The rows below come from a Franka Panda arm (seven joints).
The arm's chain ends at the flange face. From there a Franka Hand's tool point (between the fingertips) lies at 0.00 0.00 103.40 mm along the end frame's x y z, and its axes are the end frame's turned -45 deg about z.
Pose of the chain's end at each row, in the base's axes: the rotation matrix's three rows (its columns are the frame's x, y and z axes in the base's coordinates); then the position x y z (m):
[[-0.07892 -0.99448 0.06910], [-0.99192 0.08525 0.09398], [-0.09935 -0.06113 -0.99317]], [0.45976 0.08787 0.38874]
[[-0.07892 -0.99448 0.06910], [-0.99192 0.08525 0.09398], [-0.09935 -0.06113 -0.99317]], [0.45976 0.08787 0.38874]
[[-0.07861 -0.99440 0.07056], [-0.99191 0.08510 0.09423], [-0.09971 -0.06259 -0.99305]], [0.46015 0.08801 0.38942]
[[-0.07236 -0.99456 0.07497], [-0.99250 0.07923 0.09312], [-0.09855 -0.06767 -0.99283]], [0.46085 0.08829 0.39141]
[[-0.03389 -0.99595 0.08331], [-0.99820 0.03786 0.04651], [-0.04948 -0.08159 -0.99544]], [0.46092 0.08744 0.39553]
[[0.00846 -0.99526 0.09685], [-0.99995 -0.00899 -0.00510], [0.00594 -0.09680 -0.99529]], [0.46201 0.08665 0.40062]
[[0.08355 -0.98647 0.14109], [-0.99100 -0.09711 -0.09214], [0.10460 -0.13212 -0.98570]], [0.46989 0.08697 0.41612]
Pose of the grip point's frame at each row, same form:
[[0.64740 -0.75901 0.06910], [-0.76167 -0.64111 0.09398], [-0.02703 -0.11348 -0.99317]], [0.46690 0.09759 0.28605]
[[0.64740 -0.75901 0.06910], [-0.76167 -0.64111 0.09398], [-0.02703 -0.11348 -0.99317]], [0.46690 0.09759 0.28605]
[[0.64756 -0.75873 0.07056], [-0.76156 -0.64121 0.09423], [-0.02625 -0.11476 -0.99305]], [0.46745 0.09775 0.28674]
[[0.65209 -0.75443 0.07497], [-0.75783 -0.64578 0.09312], [-0.02184 -0.11754 -0.99283]], [0.46860 0.09792 0.28875]
[[0.68028 -0.72821 0.08331], [-0.73261 -0.67906 0.04651], [0.02271 -0.09268 -0.99544]], [0.46953 0.09225 0.29260]
[[0.70974 -0.69777 0.09685], [-0.70071 -0.71343 -0.00510], [0.07265 -0.06425 -0.99529]], [0.47202 0.08612 0.29771]
[[0.75662 -0.63846 0.14109], [-0.63208 -0.76941 -0.09214], [0.16739 -0.01946 -0.98570]], [0.48448 0.07744 0.31420]

